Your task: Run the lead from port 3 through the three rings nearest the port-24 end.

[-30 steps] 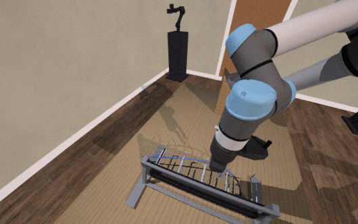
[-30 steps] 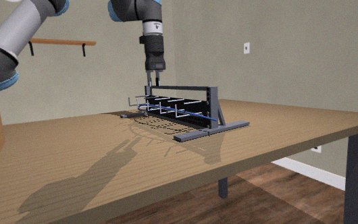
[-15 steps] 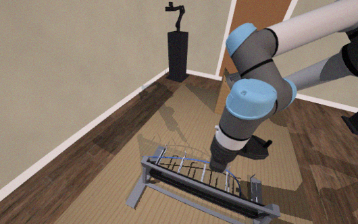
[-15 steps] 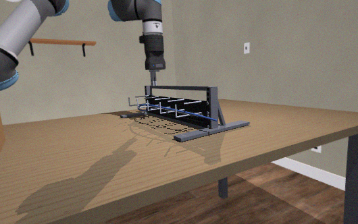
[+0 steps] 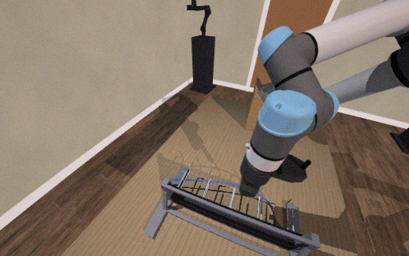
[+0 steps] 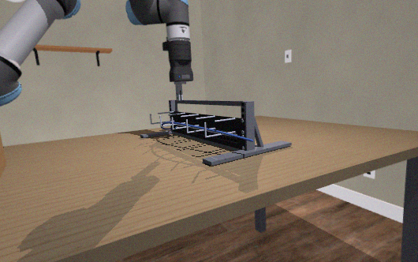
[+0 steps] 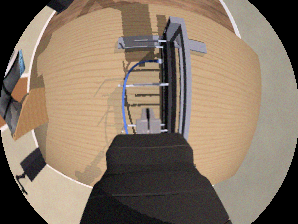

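Right now the grey rack is 7 cm ahead of my hand, 4 cm to the right of it and 10 cm below it.
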